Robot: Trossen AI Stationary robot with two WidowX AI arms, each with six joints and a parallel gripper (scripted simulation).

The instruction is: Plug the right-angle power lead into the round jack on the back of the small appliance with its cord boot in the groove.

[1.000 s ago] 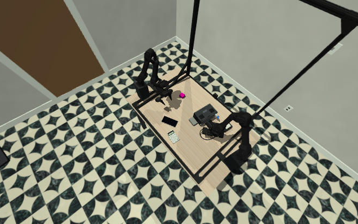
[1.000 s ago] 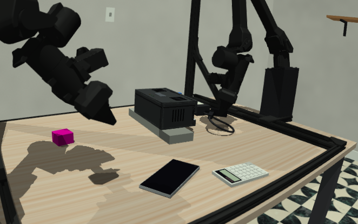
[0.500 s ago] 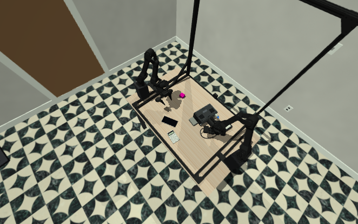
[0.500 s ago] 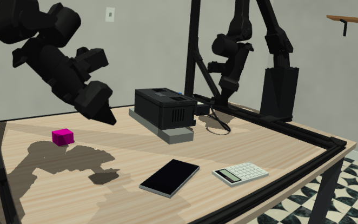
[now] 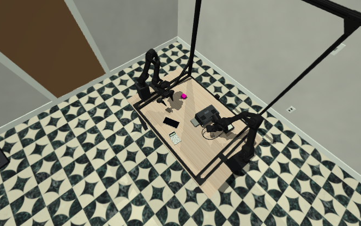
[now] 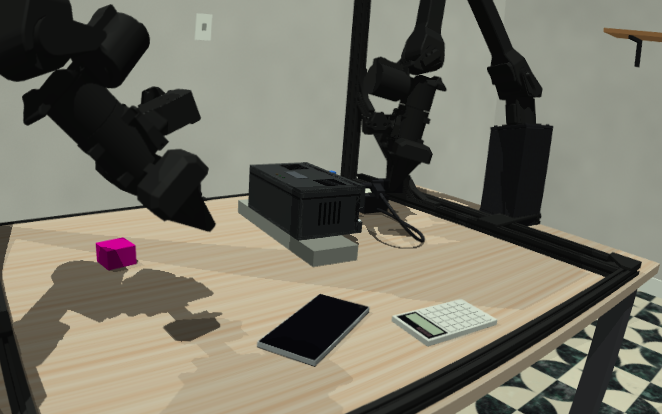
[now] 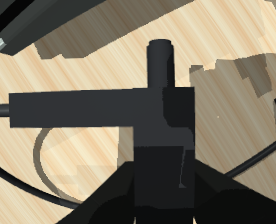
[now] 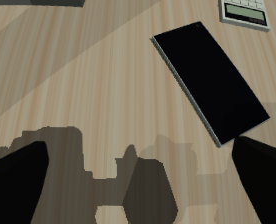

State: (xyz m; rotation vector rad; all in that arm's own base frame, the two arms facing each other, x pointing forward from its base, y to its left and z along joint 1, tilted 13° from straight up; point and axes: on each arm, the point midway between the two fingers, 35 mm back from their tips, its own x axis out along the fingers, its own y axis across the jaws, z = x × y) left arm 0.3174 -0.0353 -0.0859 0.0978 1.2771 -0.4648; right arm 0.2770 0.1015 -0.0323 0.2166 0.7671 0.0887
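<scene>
Right now my left hand is 3 cm to the left of the black right-angle power lead, 3 cm above it and 1 cm past it. The rest, counted from my left hand: grey base: 16 cm to the right, 10 cm below, 10 cm behind; then cube: 48 cm to the right, 15 cm behind, 10 cm below; then white calculator: 27 cm ahead, 25 cm to the right, 11 cm below.
</scene>
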